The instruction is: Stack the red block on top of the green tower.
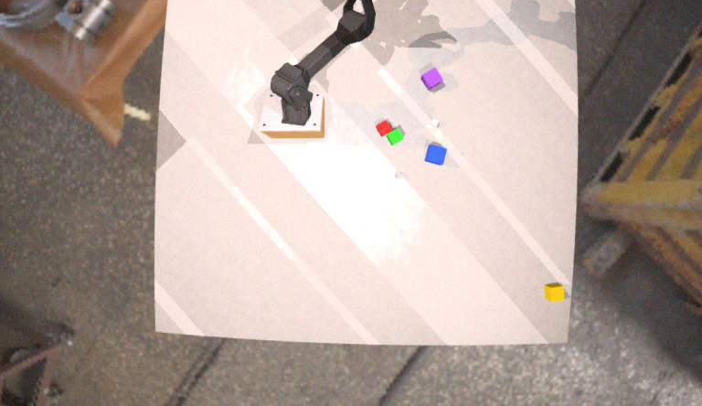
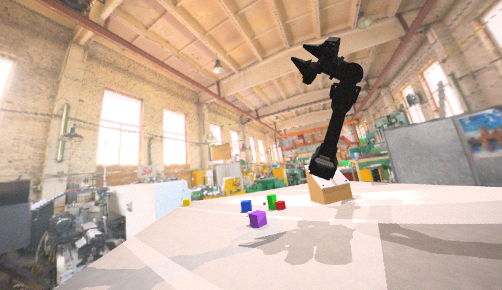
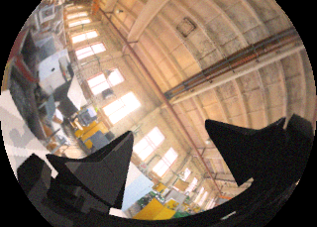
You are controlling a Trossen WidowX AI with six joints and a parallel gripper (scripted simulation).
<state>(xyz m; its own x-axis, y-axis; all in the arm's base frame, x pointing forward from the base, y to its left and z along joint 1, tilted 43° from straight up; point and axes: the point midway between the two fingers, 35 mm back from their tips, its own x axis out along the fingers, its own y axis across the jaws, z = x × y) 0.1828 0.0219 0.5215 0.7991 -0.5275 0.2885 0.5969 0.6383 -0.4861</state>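
Right now the red block is 80 mm ahead of my gripper tip, 340 mm to the right of it and 550 mm below it. Round my gripper tip: purple block: 200 mm ahead, 170 mm to the right, 540 mm below; then blue block: 240 mm ahead, 390 mm to the right, 540 mm below; then yellow block: 680 mm ahead, 740 mm to the right, 540 mm below.
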